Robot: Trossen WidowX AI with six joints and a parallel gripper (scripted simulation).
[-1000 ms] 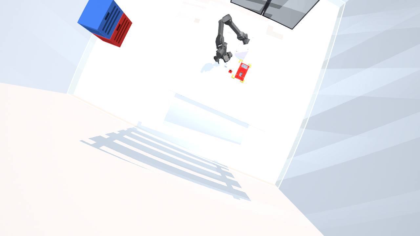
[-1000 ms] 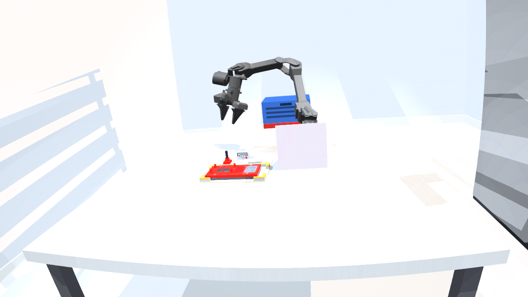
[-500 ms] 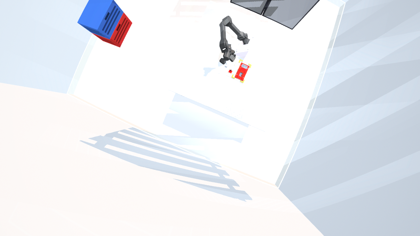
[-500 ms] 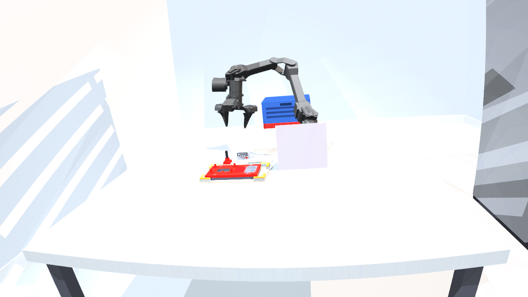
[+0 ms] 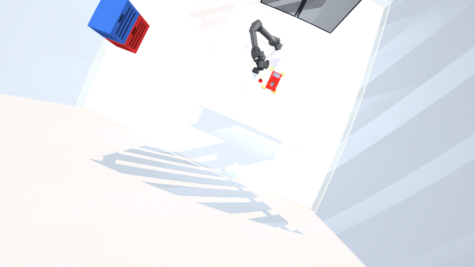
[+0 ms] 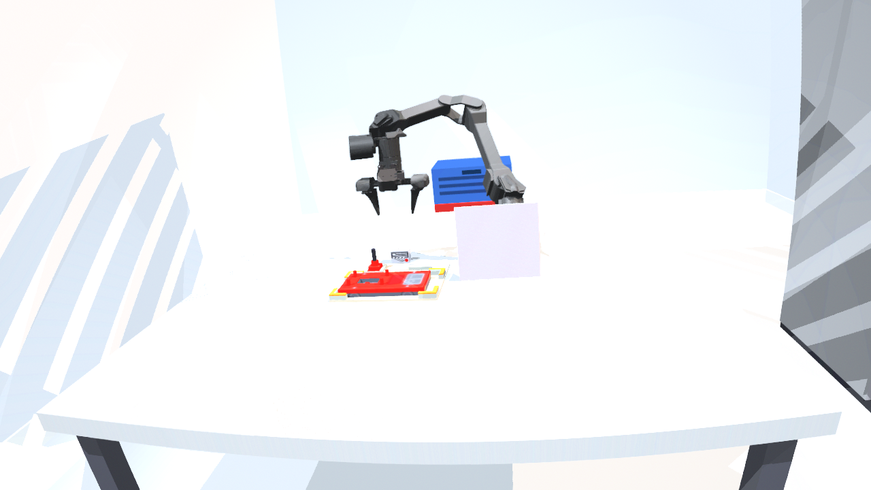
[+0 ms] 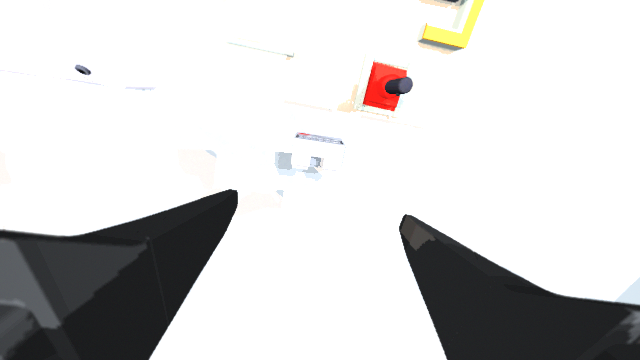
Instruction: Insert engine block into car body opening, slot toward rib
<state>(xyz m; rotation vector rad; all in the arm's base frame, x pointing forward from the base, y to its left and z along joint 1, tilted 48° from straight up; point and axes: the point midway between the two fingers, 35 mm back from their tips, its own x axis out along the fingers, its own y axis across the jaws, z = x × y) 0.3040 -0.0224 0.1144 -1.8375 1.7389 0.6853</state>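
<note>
Right now the white engine block is 110 mm below my gripper tip.
</note>
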